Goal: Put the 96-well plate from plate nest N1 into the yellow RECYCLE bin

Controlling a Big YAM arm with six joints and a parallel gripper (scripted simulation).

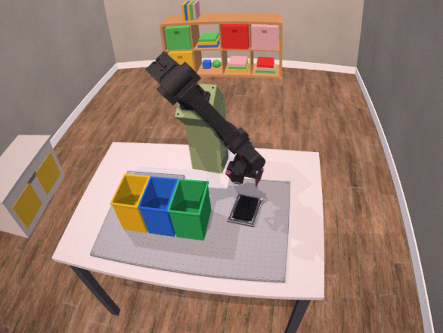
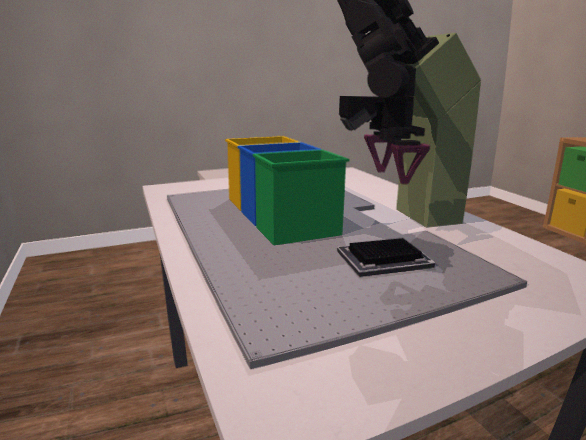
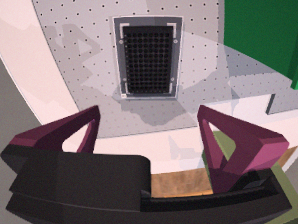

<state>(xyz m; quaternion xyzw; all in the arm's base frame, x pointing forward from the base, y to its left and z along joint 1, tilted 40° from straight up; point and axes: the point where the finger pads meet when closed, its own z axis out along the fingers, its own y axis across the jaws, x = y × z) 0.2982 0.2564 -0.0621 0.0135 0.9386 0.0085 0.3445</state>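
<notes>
Right now my hand is 160 mm above the black 96-well plate. Also, from my hand: plate nest N1: 170 mm below; then blue bin: 330 mm to the right, 140 mm ahead, 90 mm below; then green bin: 200 mm to the right, 130 mm ahead, 90 mm below.
</notes>
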